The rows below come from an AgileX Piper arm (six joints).
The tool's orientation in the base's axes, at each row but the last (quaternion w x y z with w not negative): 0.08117, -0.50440, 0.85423, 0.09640; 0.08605, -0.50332, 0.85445, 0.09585; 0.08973, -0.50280, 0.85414, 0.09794; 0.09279, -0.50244, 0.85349, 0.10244; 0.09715, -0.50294, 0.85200, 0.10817; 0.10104, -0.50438, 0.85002, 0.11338; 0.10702, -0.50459, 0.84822, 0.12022; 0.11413, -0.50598, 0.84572, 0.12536; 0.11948, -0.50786, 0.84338, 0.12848; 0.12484, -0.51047, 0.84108, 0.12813; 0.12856, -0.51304, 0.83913, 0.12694
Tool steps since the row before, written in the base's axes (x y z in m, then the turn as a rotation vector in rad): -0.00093, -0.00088, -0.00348, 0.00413, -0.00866, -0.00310; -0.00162, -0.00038, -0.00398, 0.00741, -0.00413, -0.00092; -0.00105, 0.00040, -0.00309, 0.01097, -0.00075, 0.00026; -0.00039, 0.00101, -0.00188, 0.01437, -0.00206, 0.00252; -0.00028, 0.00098, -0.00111, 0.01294, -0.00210, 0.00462; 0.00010, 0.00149, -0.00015, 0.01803, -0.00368, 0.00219; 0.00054, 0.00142, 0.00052, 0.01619, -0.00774, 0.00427; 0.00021, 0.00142, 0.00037, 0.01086, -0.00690, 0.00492; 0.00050, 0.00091, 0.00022, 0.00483, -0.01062, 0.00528; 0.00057, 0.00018, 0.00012, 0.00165, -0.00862, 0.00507; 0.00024, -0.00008, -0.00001, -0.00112, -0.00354, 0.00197
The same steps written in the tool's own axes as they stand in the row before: 0.00201, 0.00011, 0.00311, 0.00608, -0.00797, 0.00104; 0.00207, 0.00093, 0.00367, 0.00016, -0.00853, 0.00023; 0.00094, 0.00087, 0.00303, -0.00468, -0.00995, 0.00016; -0.00017, 0.00067, 0.00206, -0.00580, -0.01337, -0.00218; -0.00038, 0.00061, 0.00132, -0.00566, -0.01195, -0.00428; -0.00125, 0.00059, 0.00059, -0.00604, -0.01739, -0.00214; -0.00159, 0.00023, -0.00002, -0.00244, -0.01744, -0.00549; -0.00139, 0.00050, 0.00013, -0.00088, -0.01228, -0.00618; -0.00105, -0.00001, 0.00014, 0.00482, -0.00857, -0.00820; -0.00044, -0.00042, -0.00001, 0.00466, -0.00487, -0.00757; -0.00004, -0.00025, 0.00000, 0.00274, -0.00040, -0.00316
